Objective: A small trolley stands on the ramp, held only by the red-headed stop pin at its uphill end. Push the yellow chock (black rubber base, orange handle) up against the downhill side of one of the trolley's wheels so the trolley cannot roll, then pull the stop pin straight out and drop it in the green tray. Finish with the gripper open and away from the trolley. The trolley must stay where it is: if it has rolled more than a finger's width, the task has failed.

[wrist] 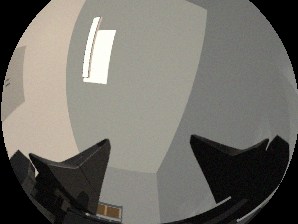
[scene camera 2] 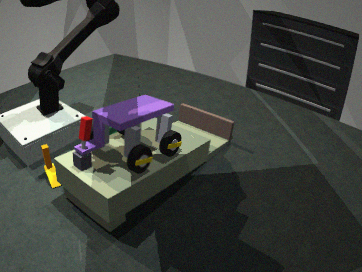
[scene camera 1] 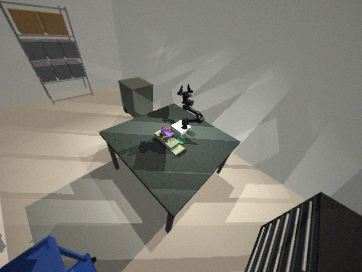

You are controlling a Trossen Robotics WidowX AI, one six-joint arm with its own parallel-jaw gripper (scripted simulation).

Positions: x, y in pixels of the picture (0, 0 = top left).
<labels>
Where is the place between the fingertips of my gripper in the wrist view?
151, 142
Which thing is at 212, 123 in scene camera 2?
A brown end wall.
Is my gripper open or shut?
Open.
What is my gripper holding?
Nothing.
</labels>
